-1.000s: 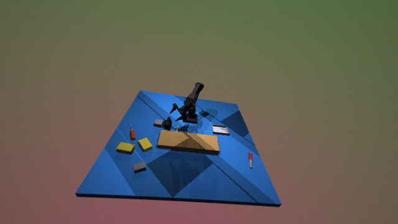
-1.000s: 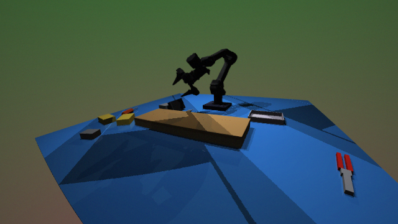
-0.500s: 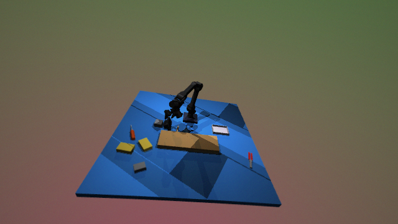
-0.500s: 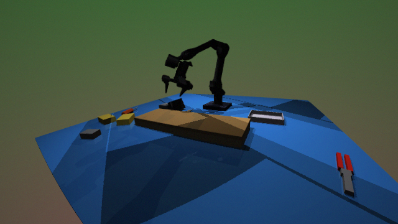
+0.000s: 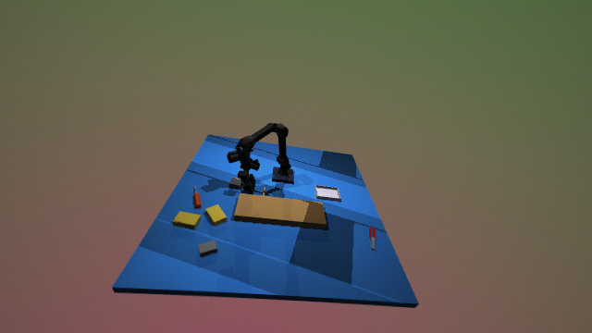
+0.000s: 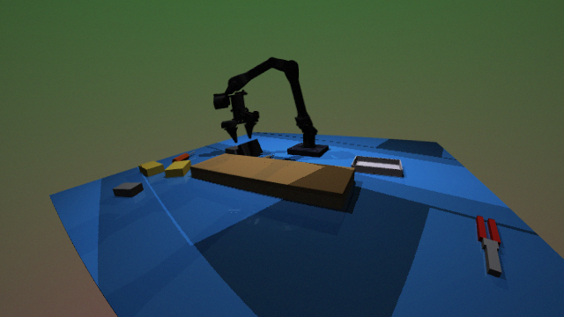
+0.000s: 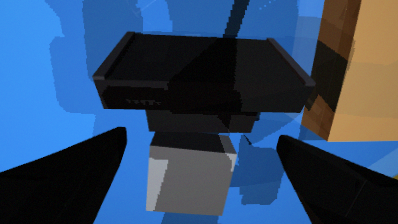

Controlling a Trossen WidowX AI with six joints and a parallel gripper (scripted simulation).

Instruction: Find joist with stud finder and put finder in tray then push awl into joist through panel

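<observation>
The stud finder is 5 cm below my gripper tip, 1 cm to the left of it and 1 cm behind it. From my gripper tip the other things lie so: grey block 6 cm to the right, 6 cm below, 2 cm behind; then grey tray 56 cm to the left, 6 cm below, 5 cm ahead.
</observation>
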